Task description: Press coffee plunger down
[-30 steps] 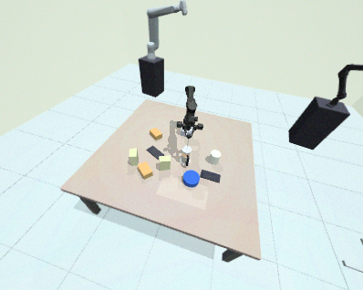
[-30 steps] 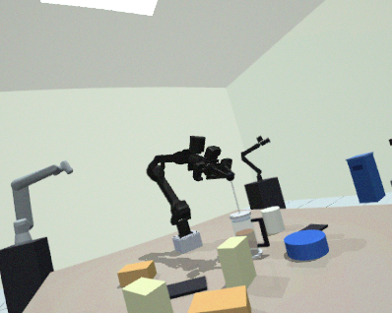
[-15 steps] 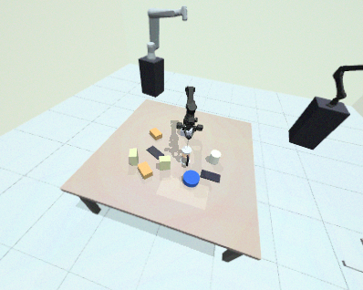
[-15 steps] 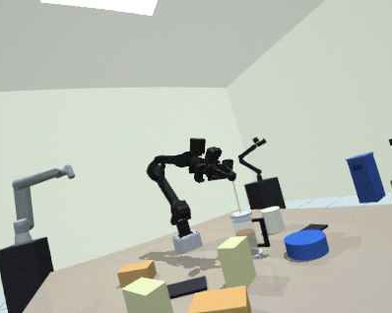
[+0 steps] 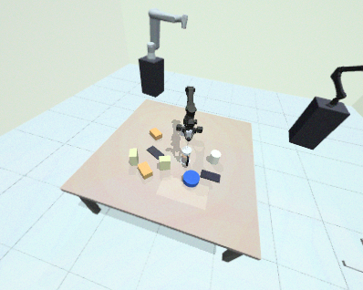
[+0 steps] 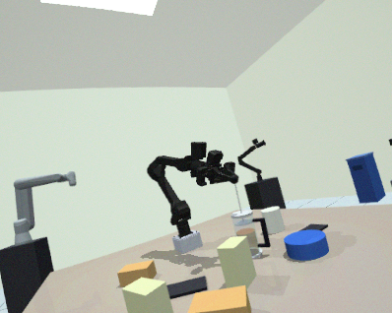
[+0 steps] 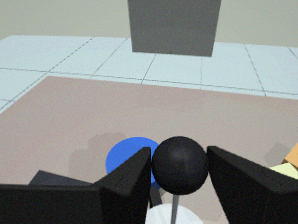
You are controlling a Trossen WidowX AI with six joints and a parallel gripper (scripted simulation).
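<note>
Now: the glass coffee press 14 cm below my gripper tip. The rest, counted from my gripper tip: white cup: 14 cm behind, 20 cm to the left, 22 cm below; blue disc: 12 cm ahead, 11 cm to the left, 24 cm below.
</note>
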